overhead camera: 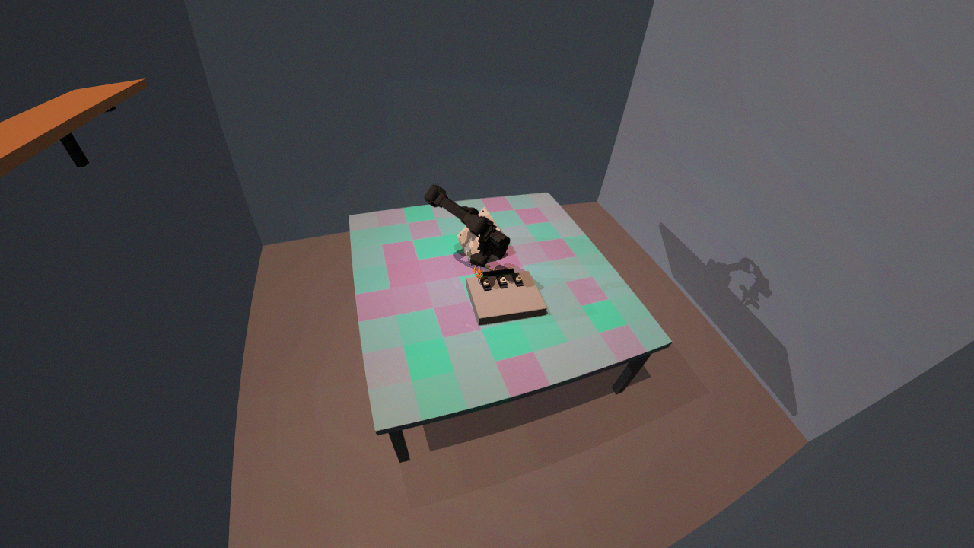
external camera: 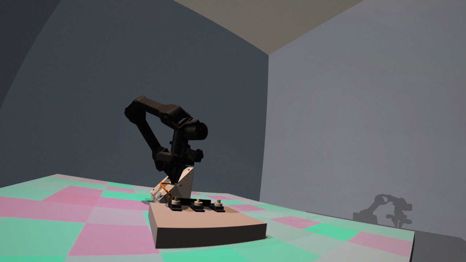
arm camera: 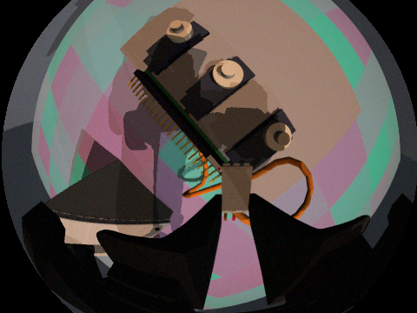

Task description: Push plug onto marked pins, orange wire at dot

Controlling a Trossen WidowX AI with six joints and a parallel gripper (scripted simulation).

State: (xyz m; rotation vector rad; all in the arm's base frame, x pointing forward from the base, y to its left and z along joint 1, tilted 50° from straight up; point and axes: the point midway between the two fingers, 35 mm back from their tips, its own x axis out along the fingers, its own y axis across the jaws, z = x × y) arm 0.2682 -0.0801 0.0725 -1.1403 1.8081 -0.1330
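The white band lies 20 mm to the left of my gripper tip and 50 mm below it. Round my gripper tip: black pin strip: 10 mm ahead, 80 mm to the left, 60 mm below.
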